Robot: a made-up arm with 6 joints.
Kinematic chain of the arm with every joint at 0, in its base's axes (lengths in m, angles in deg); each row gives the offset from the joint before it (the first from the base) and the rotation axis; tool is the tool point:
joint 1: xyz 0 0 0.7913 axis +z
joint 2: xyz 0.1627 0 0 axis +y
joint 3: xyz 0 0 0.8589 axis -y
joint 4: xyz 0 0 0.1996 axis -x
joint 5: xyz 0.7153 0 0 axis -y
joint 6: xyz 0.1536 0 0 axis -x
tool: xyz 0 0 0
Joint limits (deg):
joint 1: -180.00..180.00
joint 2: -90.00..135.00
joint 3: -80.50..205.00
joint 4: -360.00..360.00
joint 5: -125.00..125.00
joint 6: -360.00..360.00
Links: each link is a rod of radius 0.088 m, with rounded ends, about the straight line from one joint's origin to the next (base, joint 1, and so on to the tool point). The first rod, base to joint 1, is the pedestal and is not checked.
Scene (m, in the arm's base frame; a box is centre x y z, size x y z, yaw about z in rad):
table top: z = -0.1
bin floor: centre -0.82 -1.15 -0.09 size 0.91 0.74 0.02 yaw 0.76
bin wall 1: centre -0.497 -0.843 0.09 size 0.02 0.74 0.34 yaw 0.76
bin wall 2: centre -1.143 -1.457 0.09 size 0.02 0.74 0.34 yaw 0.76
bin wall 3: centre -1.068 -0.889 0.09 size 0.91 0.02 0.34 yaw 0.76
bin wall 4: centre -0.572 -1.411 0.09 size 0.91 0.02 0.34 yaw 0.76
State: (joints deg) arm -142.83 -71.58 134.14 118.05 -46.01 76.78
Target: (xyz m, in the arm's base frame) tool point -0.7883 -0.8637 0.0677
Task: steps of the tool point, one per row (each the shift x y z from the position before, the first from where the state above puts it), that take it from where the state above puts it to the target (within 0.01 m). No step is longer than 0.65 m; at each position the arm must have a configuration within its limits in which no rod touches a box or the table.
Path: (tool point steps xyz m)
1: 0.0670 0.0901 0.5449
2: -0.1131 -0.0540 0.5702
3: -0.2801 -0.2069 0.4938
4: -0.3993 -0.3376 0.3258
5: -0.4482 -0.4180 0.0979
6: -0.4191 -0.4286 -0.1472
7: -0.3205 -0.3653 -0.3620
8: -0.1759 -0.2392 -0.5069
9: -0.0156 -0.0758 -0.5555
10: 0.1270 0.0911 -0.5039
11: 0.2256 0.2273 -0.3687

